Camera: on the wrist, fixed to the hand. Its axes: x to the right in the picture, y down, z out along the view.
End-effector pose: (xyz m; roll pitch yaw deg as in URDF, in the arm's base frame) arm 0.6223 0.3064 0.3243 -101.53 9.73 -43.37
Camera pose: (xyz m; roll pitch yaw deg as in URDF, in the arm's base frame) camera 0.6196 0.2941 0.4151 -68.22 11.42 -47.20
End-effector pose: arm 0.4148 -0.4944 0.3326 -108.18 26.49 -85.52
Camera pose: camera 0.4171 -0.5270 0.4183 -76.19 27.68 -89.96
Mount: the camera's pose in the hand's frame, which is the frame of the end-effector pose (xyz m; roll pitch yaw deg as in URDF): -0.0090 -0.0866 -0.0287 34.08 3.34 2.43
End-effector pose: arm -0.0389 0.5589 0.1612 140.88 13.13 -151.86
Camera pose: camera 0.0155 0.4913 0.1317 174.93 9.01 -151.63
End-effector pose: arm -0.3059 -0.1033 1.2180 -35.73 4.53 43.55
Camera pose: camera -0.2509 -0.1711 1.2459 -1.72 8.66 43.57
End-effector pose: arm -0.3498 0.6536 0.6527 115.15 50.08 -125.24
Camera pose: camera -0.2659 0.6636 0.6171 151.32 46.43 -122.35
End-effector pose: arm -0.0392 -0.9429 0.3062 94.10 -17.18 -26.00
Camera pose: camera -0.0093 -0.9188 0.2230 127.04 -19.81 -22.64
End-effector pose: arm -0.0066 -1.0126 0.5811 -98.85 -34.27 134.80
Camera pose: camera 0.0450 -1.0432 0.6504 -62.45 -32.31 130.45
